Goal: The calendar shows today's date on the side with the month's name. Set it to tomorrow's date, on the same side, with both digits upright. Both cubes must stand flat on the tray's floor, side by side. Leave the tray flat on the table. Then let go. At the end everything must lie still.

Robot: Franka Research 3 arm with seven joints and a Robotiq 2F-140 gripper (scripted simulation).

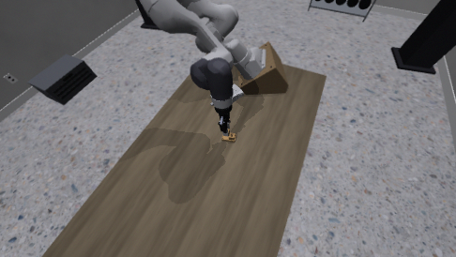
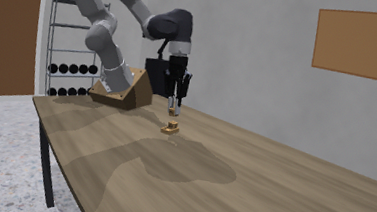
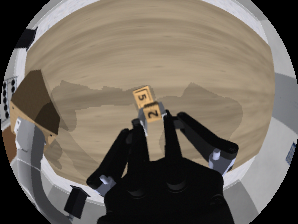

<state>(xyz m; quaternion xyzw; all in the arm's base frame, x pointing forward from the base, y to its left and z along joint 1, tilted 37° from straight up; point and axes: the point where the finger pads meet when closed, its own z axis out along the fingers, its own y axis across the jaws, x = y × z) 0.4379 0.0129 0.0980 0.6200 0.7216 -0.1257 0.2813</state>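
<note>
Now: hand 1 cm past the tray, 1 cm to the right of it and 11 cm above it. Round my hand: cube: 3 cm below.
</note>
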